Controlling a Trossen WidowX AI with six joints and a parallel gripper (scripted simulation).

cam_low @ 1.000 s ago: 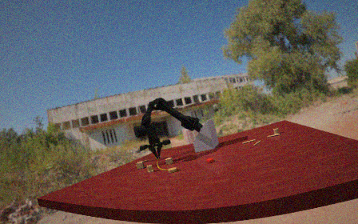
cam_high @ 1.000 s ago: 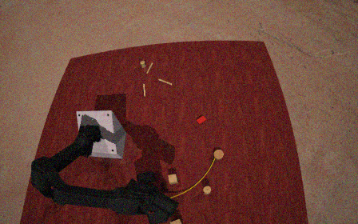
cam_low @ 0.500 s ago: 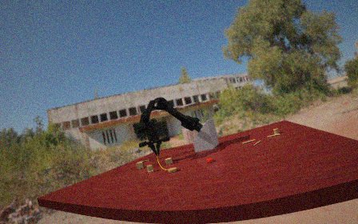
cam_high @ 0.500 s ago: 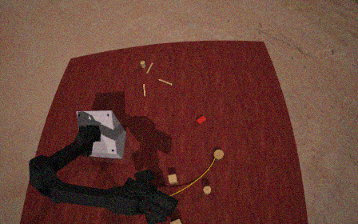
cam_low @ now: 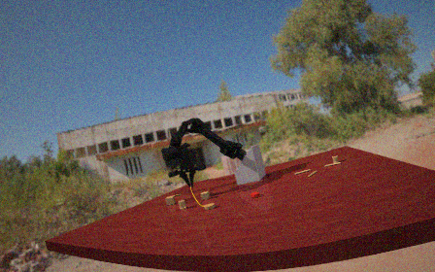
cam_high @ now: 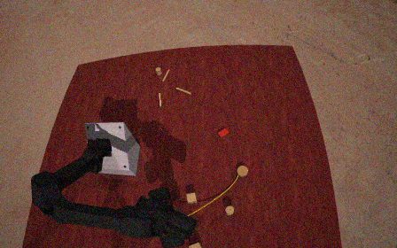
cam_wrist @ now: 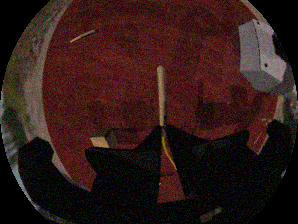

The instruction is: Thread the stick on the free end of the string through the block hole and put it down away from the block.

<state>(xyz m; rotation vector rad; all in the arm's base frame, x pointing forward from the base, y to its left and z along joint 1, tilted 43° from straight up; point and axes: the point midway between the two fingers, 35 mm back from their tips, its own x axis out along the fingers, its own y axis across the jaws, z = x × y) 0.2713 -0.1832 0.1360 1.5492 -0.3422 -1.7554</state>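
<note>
Now: gripper tip 10 mm to the left of the thin wooden stick and 10 mm past it. Round my gripper tip: red cube: 360 mm to the left, 150 mm ahead, 50 mm below; round wooden button: 220 mm ahead, 210 mm to the left, 50 mm below.
</note>
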